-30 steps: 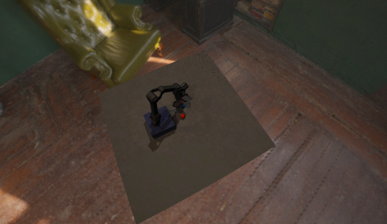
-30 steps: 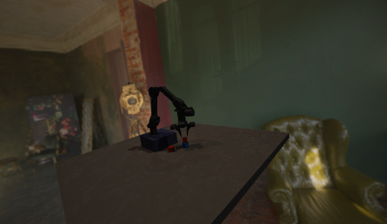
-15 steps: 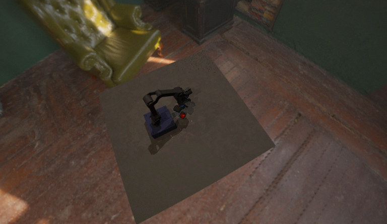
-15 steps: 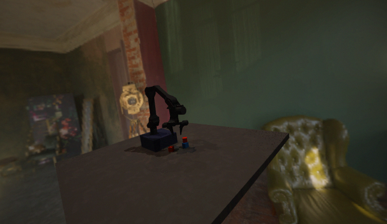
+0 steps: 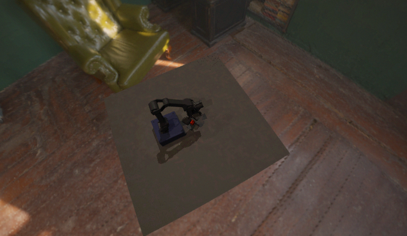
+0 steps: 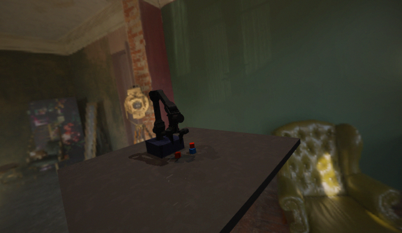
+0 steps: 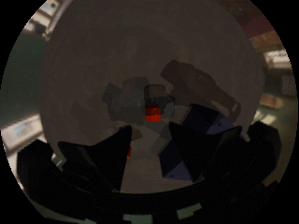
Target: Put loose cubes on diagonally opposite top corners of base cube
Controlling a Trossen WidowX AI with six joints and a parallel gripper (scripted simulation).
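My gripper tip is now 20 mm short of the blue cube, 110 mm to the right of it and 80 mm above it.
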